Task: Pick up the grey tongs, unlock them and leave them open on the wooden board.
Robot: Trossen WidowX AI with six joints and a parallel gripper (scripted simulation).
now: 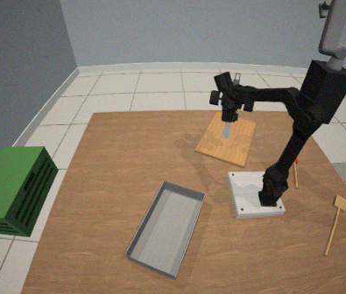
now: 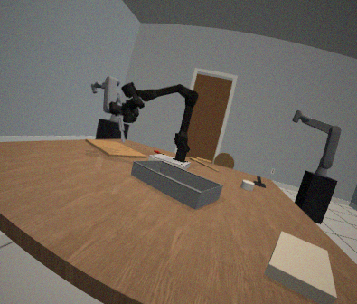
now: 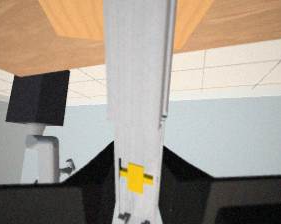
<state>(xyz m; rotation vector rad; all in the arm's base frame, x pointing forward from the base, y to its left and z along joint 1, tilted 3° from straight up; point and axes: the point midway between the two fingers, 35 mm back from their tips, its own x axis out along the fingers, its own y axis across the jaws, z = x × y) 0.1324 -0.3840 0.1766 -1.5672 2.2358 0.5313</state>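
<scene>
Right now the wooden board is 10 mm behind my gripper tip, 20 mm to the left of it and 200 mm below it. Round my gripper tip: yellow lock piece (10 mm ahead, 30 mm to the left, 20 mm above); beige block (490 mm ahead, 920 mm to the left, 190 mm below); grey roasting tin (250 mm ahead, 530 mm to the left, 180 mm below).
</scene>
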